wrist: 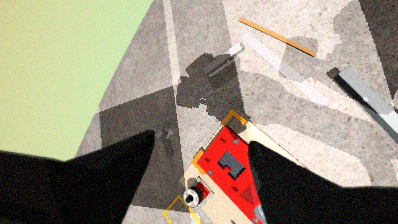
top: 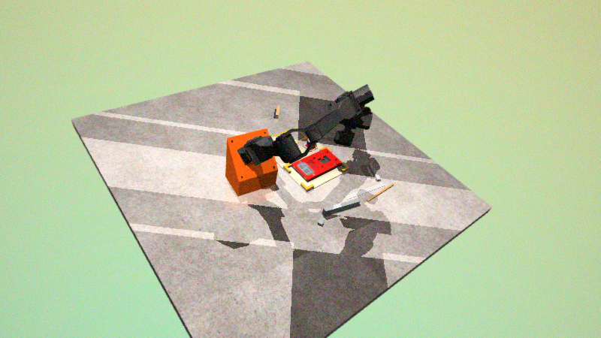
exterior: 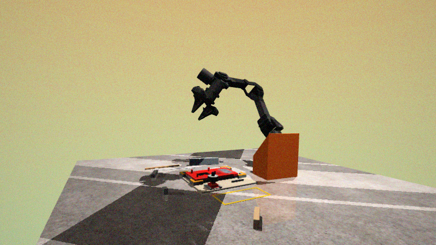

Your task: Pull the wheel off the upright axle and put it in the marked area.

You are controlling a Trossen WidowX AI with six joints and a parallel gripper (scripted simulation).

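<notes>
Now: the wheel 3 cm ahead of my gripper tip, 21 cm to the left of it and 22 cm below it. Also, from my gripper tip: grey cube: 20 cm ahead, 17 cm to the left, 25 cm below; then wooden block: 6 cm ahead, 48 cm to the left, 25 cm below.
</notes>
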